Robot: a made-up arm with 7 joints. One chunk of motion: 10 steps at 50 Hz.
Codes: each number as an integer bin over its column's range. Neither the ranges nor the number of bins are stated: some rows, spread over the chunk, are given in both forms.
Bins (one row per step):
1: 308 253 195 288 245 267 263
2: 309 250 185 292 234 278 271
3: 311 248 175 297 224 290 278
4: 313 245 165 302 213 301 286
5: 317 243 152 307 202 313 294
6: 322 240 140 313 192 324 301
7: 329 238 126 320 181 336 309
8: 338 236 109 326 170 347 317
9: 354 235 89 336 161 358 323
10: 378 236 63 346 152 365 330
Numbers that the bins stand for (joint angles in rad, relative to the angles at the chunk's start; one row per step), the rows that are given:
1: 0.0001 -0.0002 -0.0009 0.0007 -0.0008 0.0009 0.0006
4: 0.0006 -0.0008 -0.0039 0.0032 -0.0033 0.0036 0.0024
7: 0.0022 -0.0014 -0.0077 0.0064 -0.0058 0.0063 0.0042
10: 0.0070 -0.0015 -0.0138 0.0109 -0.0081 0.0086 0.0058
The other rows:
2: 0.0002 -0.0004 -0.0019 0.0014 -0.0017 0.0018 0.0012
3: 0.0004 -0.0006 -0.0029 0.0023 -0.0025 0.0027 0.0018
5: 0.0010 -0.0010 -0.0051 0.0041 -0.0042 0.0045 0.0030
6: 0.0015 -0.0012 -0.0063 0.0051 -0.0050 0.0054 0.0036
8: 0.0031 -0.0015 -0.0093 0.0074 -0.0067 0.0072 0.0048
9: 0.0046 -0.0016 -0.0113 0.0092 -0.0074 0.0080 0.0053

